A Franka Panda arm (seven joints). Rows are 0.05 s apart.
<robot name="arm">
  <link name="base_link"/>
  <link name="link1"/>
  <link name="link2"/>
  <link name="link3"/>
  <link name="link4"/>
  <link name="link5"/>
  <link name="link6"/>
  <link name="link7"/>
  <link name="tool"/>
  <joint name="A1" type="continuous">
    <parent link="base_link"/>
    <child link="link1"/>
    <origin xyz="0 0 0.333" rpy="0 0 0"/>
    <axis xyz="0 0 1"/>
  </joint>
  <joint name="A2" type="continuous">
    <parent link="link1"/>
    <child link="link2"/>
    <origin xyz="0 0 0" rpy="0 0 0"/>
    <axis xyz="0 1 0"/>
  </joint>
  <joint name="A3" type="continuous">
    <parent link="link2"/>
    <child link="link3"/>
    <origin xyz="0 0 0.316" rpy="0 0 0"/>
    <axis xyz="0 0 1"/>
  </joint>
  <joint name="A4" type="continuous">
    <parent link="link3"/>
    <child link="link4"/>
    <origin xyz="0.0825 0 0" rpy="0 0 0"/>
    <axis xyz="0 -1 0"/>
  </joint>
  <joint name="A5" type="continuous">
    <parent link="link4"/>
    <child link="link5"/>
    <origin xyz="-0.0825 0 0.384" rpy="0 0 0"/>
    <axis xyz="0 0 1"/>
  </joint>
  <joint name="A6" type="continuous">
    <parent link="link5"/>
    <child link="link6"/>
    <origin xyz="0 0 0" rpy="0 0 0"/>
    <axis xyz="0 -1 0"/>
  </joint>
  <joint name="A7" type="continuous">
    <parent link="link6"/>
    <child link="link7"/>
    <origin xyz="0.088 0 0" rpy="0 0 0"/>
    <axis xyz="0 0 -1"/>
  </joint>
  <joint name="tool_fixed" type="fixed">
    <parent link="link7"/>
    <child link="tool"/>
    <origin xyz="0 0 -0.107" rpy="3.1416 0 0"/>
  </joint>
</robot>
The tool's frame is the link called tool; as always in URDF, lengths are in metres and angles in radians. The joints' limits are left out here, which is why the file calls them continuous.
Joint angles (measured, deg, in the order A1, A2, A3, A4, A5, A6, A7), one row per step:
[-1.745, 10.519, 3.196, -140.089, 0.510, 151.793, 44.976]
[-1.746, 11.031, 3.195, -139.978, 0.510, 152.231, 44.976]
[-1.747, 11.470, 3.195, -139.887, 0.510, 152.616, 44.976]
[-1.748, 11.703, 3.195, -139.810, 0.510, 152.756, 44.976]
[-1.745, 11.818, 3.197, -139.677, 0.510, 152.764, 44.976]
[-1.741, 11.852, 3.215, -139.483, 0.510, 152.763, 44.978]
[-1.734, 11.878, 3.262, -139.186, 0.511, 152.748, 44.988]
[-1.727, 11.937, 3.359, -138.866, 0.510, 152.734, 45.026]
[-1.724, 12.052, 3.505, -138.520, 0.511, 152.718, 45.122]
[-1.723, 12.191, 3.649, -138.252, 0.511, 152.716, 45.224]
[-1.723, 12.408, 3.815, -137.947, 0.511, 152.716, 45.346]
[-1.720, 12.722, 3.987, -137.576, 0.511, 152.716, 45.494]
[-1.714, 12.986, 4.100, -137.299, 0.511, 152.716, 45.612]
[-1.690, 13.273, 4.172, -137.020, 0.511, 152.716, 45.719]
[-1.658, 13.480, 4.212, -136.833, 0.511, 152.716, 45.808]
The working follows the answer.
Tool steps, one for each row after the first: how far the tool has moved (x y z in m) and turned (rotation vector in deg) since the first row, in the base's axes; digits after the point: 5 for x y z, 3 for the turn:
[0.00064, 0.00003, -0.00300, 0.025, -0.037, -0.010]
[0.00116, 0.00005, -0.00559, 0.047, -0.074, -0.017]
[0.00151, 0.00007, -0.00690, 0.059, -0.058, -0.021]
[0.00224, 0.00013, -0.00707, 0.066, -0.084, -0.018]
[0.00353, 0.00035, -0.00618, 0.075, -0.243, -0.001]
[0.00552, 0.00085, -0.00462, 0.094, -0.499, 0.038]
[0.00759, 0.00181, -0.00319, 0.125, -0.746, 0.100]
[0.00972, 0.00318, -0.00207, 0.172, -0.960, 0.145]
[0.01128, 0.00452, -0.00162, 0.219, -1.086, 0.181]
[0.01294, 0.00606, -0.00161, 0.276, -1.173, 0.217]
[0.01487, 0.00770, -0.00204, 0.342, -1.228, 0.234]
[0.01625, 0.00884, -0.00264, 0.391, -1.239, 0.227]
[0.01761, 0.00976, -0.00343, 0.432, -1.229, 0.209]
[0.01849, 0.01046, -0.00410, 0.458, -1.207, 0.188]

Tool pose at each row, in the base's axes (x y z in m, rotation vector in deg; rounded; the steps above come from the unrounded poses):
[0.48920, 0.01275, 0.22953, -165.726, 67.011, -1.210]
[0.48984, 0.01277, 0.22653, -165.686, 67.011, -1.249]
[0.49036, 0.01280, 0.22393, -165.649, 67.009, -1.290]
[0.49071, 0.01282, 0.22263, -165.643, 67.014, -1.260]
[0.49144, 0.01288, 0.22246, -165.630, 67.002, -1.293]
[0.49273, 0.01309, 0.22334, -165.575, 66.949, -1.517]
[0.49472, 0.01360, 0.22491, -165.491, 66.847, -1.874]
[0.49679, 0.01456, 0.22634, -165.411, 66.709, -2.210]
[0.49892, 0.01593, 0.22746, -165.319, 66.595, -2.489]
[0.50048, 0.01727, 0.22791, -165.254, 66.507, -2.641]
[0.50214, 0.01881, 0.22792, -165.194, 66.423, -2.731]
[0.50407, 0.02045, 0.22748, -165.127, 66.368, -2.770]
[0.50545, 0.02158, 0.22689, -165.077, 66.360, -2.757]
[0.50681, 0.02251, 0.22610, -165.036, 66.374, -2.719]
[0.50769, 0.02320, 0.22543, -165.008, 66.399, -2.672]

